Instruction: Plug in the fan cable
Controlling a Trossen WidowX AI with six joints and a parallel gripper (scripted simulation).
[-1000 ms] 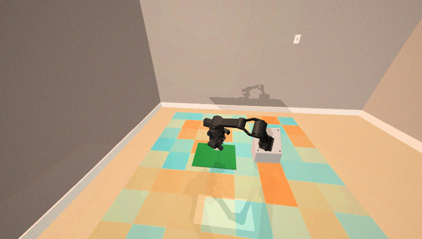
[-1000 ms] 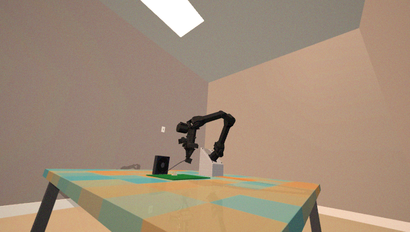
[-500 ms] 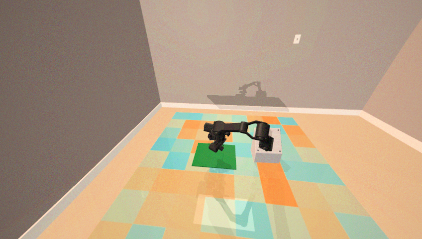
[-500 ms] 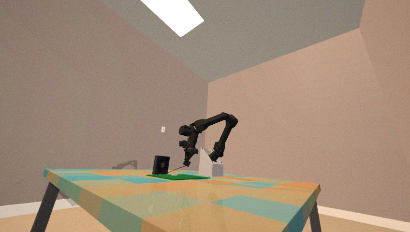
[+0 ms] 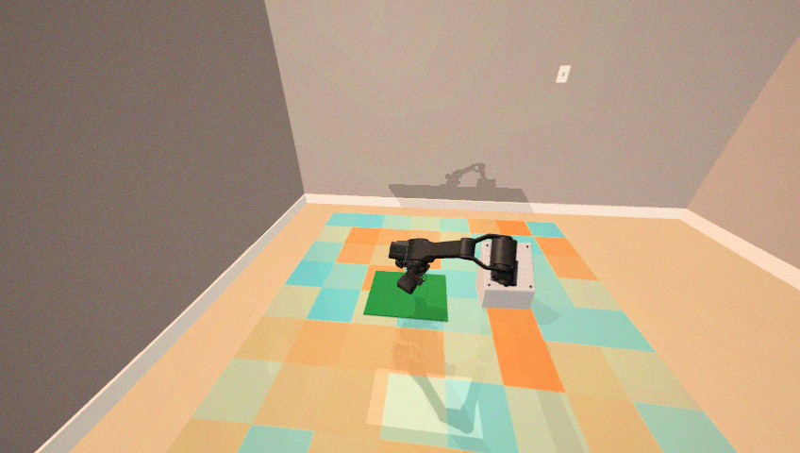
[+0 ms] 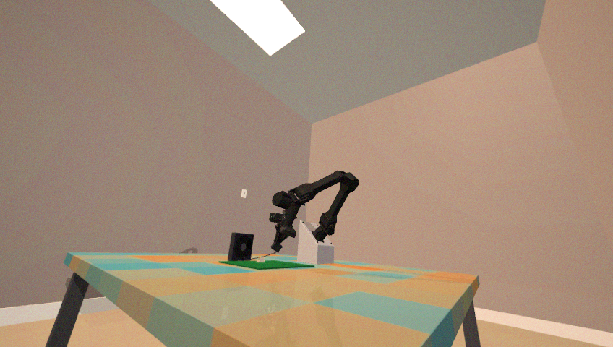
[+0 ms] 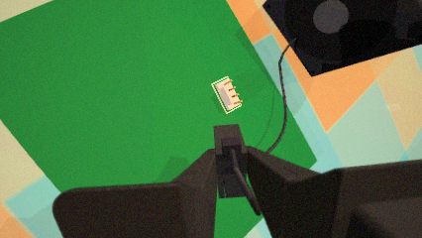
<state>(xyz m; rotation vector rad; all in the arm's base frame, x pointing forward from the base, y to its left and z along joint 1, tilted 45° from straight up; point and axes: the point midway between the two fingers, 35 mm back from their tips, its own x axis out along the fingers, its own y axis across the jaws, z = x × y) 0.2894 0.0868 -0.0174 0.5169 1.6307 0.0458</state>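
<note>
Right now the green board is 3 cm ahead of my gripper tip, 1 cm to the left of it and 9 cm below it. Also, from my gripper tip: black plug (1 cm behind, 1 cm below); then black fan (6 cm ahead, 17 cm to the right, 2 cm below).
</note>
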